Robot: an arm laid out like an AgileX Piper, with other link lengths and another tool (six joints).
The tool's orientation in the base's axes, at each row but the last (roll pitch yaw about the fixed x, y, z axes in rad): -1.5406, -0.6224, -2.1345; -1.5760, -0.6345, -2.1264; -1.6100, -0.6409, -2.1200; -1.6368, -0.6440, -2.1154; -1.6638, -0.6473, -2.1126
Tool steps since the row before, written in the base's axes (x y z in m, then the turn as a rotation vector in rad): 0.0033, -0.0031, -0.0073, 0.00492, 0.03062, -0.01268; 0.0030, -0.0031, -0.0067, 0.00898, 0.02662, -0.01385; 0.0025, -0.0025, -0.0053, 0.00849, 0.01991, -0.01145; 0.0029, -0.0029, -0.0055, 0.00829, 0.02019, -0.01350; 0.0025, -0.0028, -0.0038, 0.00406, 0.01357, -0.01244
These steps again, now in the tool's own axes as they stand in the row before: -0.0036, 0.0066, 0.0042, -0.03056, -0.00669, -0.01201; -0.0031, 0.0060, 0.0042, -0.03024, -0.00503, -0.00644; -0.0025, 0.0046, 0.0036, -0.02401, -0.00350, -0.00329; -0.0025, 0.0047, 0.0043, -0.02535, -0.00192, -0.00350; -0.0014, 0.0034, 0.0039, -0.01845, 0.00197, -0.00335
